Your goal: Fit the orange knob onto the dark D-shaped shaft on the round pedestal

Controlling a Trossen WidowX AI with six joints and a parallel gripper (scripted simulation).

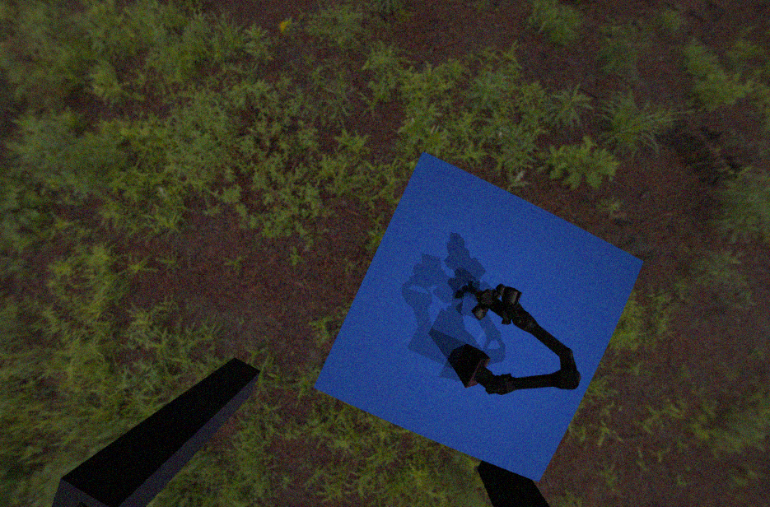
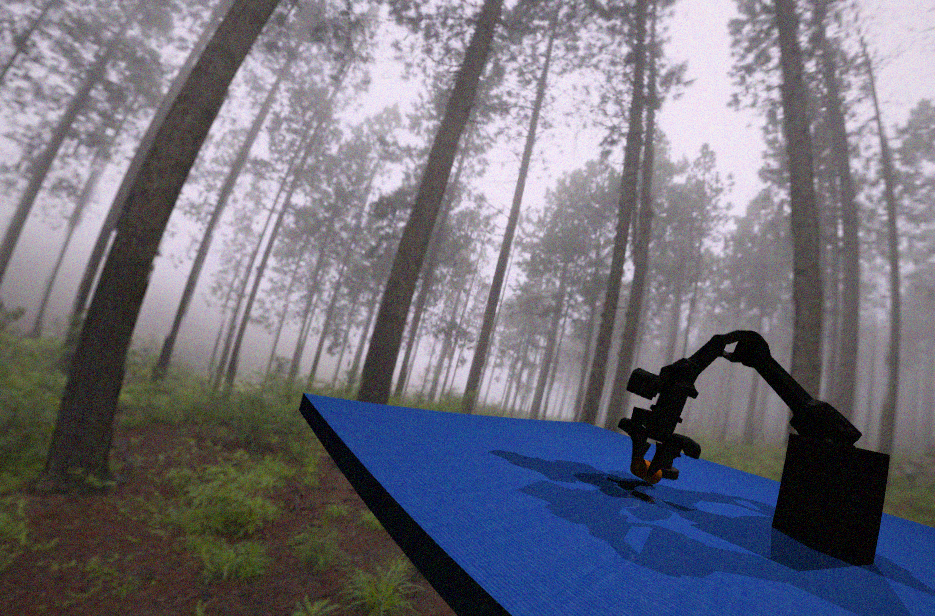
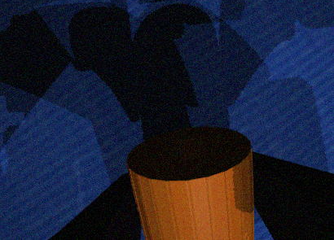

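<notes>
Right now the dark round pedestal is 1 cm ahead of my gripper tip, 19 cm to the right of it and 1 cm above it. Also, from my gripper tip: orange knob (1 cm behind, 2 cm to the right).
</notes>
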